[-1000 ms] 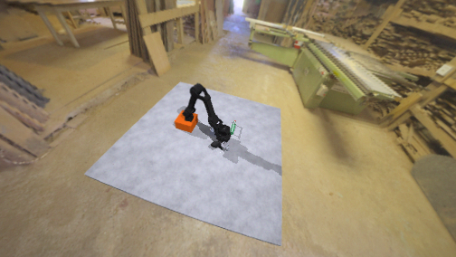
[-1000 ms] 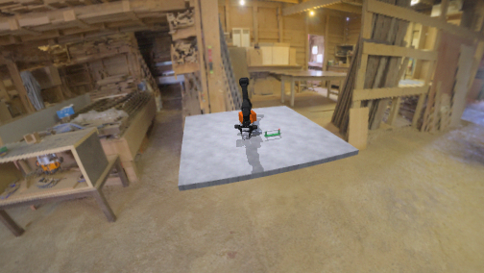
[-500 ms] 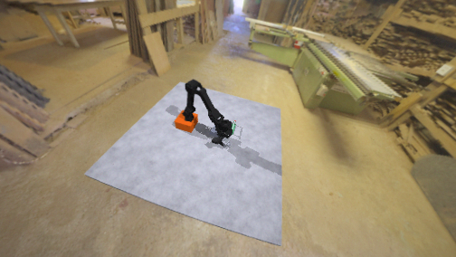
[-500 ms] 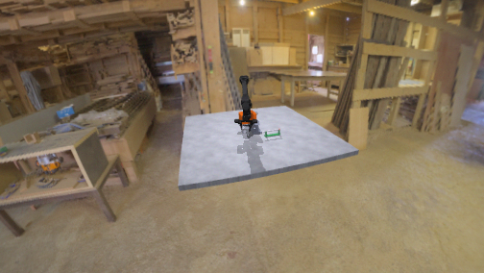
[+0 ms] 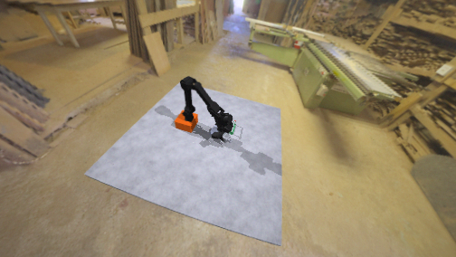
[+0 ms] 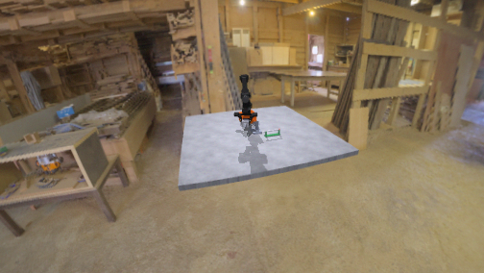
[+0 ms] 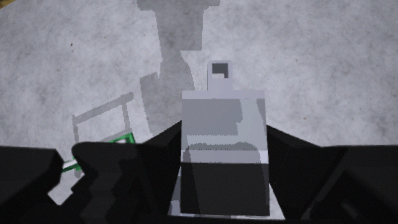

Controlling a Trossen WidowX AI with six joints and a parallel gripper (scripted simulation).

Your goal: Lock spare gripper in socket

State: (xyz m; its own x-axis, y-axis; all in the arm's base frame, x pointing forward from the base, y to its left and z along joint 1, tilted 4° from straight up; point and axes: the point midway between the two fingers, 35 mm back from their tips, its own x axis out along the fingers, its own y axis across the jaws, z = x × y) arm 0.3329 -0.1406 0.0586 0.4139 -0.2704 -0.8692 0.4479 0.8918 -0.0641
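Now: the grey mount 130 mm to the left of my gripper tip, 80 mm behind it and 60 mm below it. Round my gripper tip: green strip: 230 mm to the left, 90 mm below, 40 mm ahead; spare gripper: 10 mm above.
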